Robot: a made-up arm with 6 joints.
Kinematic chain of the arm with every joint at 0, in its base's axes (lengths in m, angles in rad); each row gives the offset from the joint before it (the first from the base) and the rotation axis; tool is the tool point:
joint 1: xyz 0 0 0.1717 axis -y
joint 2: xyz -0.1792 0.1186 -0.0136 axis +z
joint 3: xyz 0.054 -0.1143 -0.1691 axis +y
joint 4: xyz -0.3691 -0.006 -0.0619 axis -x
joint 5: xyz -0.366 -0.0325 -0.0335 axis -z
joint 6: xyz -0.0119 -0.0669 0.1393 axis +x
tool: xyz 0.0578 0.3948 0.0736
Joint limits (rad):
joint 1: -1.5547..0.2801
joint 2: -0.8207..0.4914
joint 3: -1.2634..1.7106
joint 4: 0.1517..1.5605
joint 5: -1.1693..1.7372
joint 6: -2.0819..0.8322
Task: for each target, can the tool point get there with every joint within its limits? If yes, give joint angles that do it. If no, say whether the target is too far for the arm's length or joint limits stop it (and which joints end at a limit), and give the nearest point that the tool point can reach.
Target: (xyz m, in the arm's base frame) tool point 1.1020 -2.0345 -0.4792
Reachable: no: too far | nearest point 0.6258 -0.3504 0.1763 | short by 1.869 m
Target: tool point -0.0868 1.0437 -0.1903
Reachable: no: joint limits stop it (at a limit: joint 1, joint 2, joint 6) | nearest point -0.2853 0.8472 -0.2468 | short by 0.285 m
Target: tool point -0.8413 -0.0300 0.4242
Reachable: yes | joints -0.0134 -0.2528 0.9240 0.8291 -0.9155 -1.4927
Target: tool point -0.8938 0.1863 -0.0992
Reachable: yes | joints -0.3803 0.3366 -0.2946 1.4103 0.1775 0.4242
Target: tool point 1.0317 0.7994 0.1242
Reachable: no: joint limits stop it (at a limit: joint 1, joint 2, joint 3, joint 5) | nearest point 0.7187 0.4567 0.1776 | short by 0.467 m
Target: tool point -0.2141 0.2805 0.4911
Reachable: yes | joints -0.2457 -0.2503 0.9941 0.5488 0.8279 0.1768
